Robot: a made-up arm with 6 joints. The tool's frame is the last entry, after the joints. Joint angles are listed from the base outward. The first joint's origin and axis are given. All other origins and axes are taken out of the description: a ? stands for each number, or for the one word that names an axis. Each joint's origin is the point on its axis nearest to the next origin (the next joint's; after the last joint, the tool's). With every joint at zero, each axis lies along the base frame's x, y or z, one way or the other. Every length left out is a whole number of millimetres.
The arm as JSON. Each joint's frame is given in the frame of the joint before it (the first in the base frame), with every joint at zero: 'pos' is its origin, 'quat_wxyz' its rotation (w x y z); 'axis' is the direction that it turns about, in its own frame. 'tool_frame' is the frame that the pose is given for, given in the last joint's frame.
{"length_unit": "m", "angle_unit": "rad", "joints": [
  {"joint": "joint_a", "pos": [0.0, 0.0, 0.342], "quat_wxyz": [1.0, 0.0, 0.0, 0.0], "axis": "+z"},
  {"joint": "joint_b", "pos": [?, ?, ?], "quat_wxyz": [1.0, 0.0, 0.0, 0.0], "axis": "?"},
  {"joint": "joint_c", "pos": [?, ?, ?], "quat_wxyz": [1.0, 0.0, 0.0, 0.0], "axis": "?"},
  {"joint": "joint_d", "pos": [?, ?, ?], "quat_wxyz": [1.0, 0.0, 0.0, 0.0], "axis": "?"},
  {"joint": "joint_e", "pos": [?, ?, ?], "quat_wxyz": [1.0, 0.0, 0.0, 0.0], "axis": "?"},
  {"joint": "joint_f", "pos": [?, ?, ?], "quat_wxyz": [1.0, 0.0, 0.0, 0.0], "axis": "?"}
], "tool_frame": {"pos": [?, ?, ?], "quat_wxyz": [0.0, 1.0, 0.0, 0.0]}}
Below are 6 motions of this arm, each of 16 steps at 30 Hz.
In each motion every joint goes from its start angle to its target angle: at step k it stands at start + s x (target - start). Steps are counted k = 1, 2, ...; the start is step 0. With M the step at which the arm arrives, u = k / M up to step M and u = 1 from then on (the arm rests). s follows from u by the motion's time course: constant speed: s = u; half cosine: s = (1 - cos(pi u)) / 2; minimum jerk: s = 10 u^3 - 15 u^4 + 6 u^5.
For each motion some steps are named. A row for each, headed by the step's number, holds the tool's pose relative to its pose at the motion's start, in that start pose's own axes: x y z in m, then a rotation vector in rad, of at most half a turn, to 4 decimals.
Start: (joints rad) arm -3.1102 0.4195 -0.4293 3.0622 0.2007 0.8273
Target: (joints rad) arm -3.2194 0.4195 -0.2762 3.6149 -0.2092 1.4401
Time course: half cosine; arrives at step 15
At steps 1, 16:
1: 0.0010 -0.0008 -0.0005 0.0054 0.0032 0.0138
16: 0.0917 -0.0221 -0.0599 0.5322 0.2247 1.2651

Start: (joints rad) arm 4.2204 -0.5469 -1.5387 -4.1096 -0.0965 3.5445
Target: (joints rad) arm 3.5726 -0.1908 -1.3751 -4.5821 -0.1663 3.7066
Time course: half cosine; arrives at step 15
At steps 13, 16:
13: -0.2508 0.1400 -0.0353 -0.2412 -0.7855 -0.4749
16: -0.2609 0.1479 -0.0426 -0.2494 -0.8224 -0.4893

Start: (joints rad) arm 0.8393 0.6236 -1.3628 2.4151 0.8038 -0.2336
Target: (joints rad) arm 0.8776 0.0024 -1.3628 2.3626 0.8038 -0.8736
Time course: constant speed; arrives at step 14
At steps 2, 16:
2: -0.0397 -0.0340 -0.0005 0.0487 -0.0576 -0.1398
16: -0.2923 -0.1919 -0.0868 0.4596 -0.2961 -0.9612

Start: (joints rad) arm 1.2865 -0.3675 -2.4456 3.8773 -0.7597 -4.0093
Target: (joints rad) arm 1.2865 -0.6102 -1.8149 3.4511 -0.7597 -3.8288
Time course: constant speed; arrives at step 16
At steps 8, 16:
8: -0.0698 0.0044 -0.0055 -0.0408 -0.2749 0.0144
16: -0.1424 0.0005 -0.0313 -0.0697 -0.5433 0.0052

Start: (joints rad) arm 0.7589 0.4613 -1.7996 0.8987 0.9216 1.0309
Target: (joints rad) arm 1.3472 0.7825 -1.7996 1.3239 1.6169 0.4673
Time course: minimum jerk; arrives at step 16
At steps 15, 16:
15: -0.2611 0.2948 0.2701 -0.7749 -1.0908 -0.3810
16: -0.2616 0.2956 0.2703 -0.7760 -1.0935 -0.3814

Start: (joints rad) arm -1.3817 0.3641 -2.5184 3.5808 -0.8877 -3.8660
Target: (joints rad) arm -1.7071 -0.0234 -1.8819 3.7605 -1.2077 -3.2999
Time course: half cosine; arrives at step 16
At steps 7, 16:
7: -0.0362 0.0184 -0.0454 0.0295 -0.1828 0.3495
16: -0.0854 0.0205 -0.1222 0.0183 -0.4261 0.9026

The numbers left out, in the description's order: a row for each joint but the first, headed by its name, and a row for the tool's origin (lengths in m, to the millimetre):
joint_b: xyz 0.0 0.0 0.0, axis +y
joint_c: xyz 0.05 0.0 0.265, axis +y
joint_d: xyz 0.076 0.0 -0.334, axis -z
joint_e: xyz 0.0 0.0 0.0, axis +y
joint_f: xyz 0.086 0.0 -0.11, axis -z
tool: xyz 0.0 0.0 0.0

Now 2 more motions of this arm.
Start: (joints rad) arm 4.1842 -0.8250 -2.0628 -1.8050 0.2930 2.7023
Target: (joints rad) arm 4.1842 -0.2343 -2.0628 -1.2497 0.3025 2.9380
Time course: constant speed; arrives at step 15
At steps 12, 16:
12: -0.2004 0.2272 0.0431 -0.5524 -0.1968 0.4607
16: -0.2458 0.2901 0.0338 -0.7095 -0.1991 0.5649

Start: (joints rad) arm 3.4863 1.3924 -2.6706 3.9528 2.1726 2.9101
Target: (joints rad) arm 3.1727 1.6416 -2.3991 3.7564 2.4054 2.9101
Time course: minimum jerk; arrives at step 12
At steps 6, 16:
6: -0.0287 0.1454 -0.0180 0.1881 0.0718 -0.2034
16: -0.0218 0.2924 -0.0296 0.3607 0.0987 -0.3909

